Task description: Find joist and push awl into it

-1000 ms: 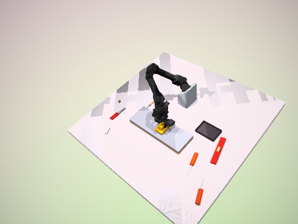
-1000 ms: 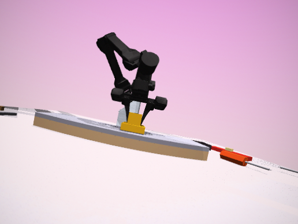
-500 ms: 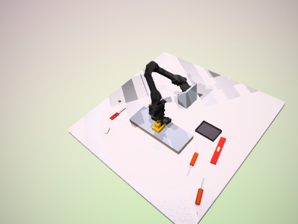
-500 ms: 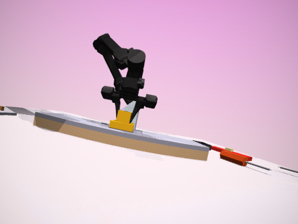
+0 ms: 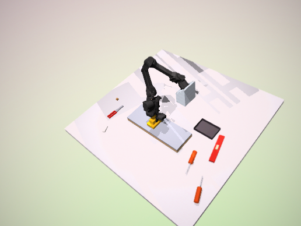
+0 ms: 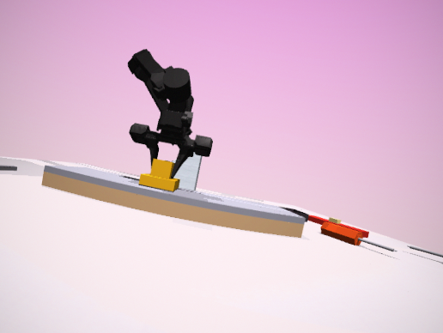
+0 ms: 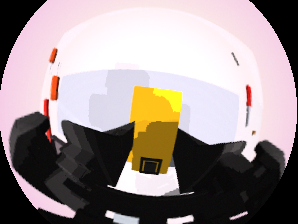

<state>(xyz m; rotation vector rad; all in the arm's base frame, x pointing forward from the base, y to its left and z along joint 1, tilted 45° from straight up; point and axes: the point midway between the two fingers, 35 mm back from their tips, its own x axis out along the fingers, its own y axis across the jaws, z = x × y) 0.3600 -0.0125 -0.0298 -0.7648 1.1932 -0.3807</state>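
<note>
My gripper tip is now 25 cm past the dark tray, 32 cm to the right of it and 5 cm above it. Round my gripper tip: stud finder: 2 cm behind, 2 cm above; then awl: 13 cm behind, 23 cm to the right, 6 cm below; then small white piece: 31 cm ahead, 28 cm to the right, 6 cm below.
</note>
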